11 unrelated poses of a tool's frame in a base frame.
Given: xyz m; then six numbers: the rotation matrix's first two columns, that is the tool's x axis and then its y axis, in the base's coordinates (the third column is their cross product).
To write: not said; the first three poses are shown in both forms.
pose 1, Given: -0.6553 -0.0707 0.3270 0.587 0.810 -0.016 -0.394 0.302 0.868
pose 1, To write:
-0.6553 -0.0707 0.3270
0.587 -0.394 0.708
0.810 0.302 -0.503
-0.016 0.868 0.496

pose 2, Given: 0.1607 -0.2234 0.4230 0.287 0.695 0.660 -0.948 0.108 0.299
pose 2, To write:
0.1607 -0.2234 0.4230
0.287 -0.948 0.137
0.695 0.108 -0.711
0.660 0.299 0.690

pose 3, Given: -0.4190 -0.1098 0.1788 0.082 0.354 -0.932 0.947 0.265 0.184
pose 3, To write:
-0.4190 -0.1098 0.1788
0.082 0.947 0.312
0.354 0.265 -0.898
-0.932 0.184 -0.314

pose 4, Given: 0.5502 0.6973 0.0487 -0.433 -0.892 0.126 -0.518 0.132 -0.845
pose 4, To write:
0.5502 0.6973 0.0487
-0.433 -0.518 0.737
-0.892 0.132 -0.431
0.126 -0.845 -0.519

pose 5, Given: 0.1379 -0.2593 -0.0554 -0.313 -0.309 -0.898 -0.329 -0.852 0.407
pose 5, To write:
0.1379 -0.2593 -0.0554
-0.313 -0.329 -0.891
-0.309 -0.852 0.423
-0.898 0.407 0.165

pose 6, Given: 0.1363 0.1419 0.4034 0.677 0.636 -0.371 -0.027 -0.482 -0.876
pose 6, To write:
0.1363 0.1419 0.4034
0.677 -0.027 -0.736
0.636 -0.482 0.603
-0.371 -0.876 -0.309

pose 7, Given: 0.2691 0.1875 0.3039 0.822 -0.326 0.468 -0.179 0.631 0.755
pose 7, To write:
0.2691 0.1875 0.3039
0.822 -0.179 -0.541
-0.326 0.631 -0.704
0.468 0.755 0.460

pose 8, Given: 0.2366 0.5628 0.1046 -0.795 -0.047 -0.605 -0.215 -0.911 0.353
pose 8, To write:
0.2366 0.5628 0.1046
-0.795 -0.215 -0.568
-0.047 -0.911 0.411
-0.605 0.353 0.714

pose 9, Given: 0.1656 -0.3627 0.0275 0.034 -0.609 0.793 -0.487 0.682 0.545
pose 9, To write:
0.1656 -0.3627 0.0275
0.034 -0.487 -0.873
-0.609 0.682 -0.405
0.793 0.545 -0.273

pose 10, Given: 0.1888 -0.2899 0.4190 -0.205 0.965 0.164 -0.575 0.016 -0.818
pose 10, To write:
0.1888 -0.2899 0.4190
-0.205 -0.575 -0.792
0.965 0.016 -0.262
0.164 -0.818 0.552

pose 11, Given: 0.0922 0.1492 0.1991 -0.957 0.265 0.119 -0.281 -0.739 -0.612
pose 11, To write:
0.0922 0.1492 0.1991
-0.957 -0.281 -0.074
0.265 -0.739 -0.619
0.119 -0.612 0.782

